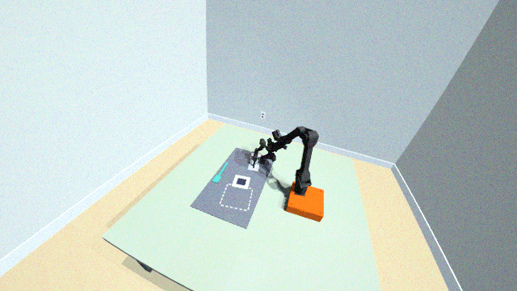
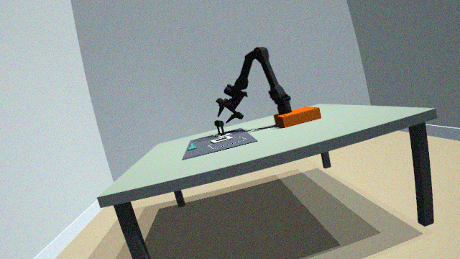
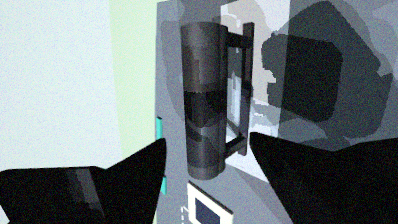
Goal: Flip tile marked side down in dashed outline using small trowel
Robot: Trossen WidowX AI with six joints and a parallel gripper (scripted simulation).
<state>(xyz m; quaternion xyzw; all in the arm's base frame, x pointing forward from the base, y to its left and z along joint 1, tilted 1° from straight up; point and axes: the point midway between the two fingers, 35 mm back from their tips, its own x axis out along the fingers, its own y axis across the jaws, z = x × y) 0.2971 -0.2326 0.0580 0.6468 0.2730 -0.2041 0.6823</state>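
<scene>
The trowel lies 50 mm below my gripper tip and 20 mm ahead of it. The rest, counted from my gripper tip: grey mat (190 mm to the left, 110 mm below, 70 mm ahead); white tile (220 mm to the left, 80 mm below, 60 mm ahead); teal tool (210 mm ahead, 200 mm to the left, 80 mm below).
</scene>
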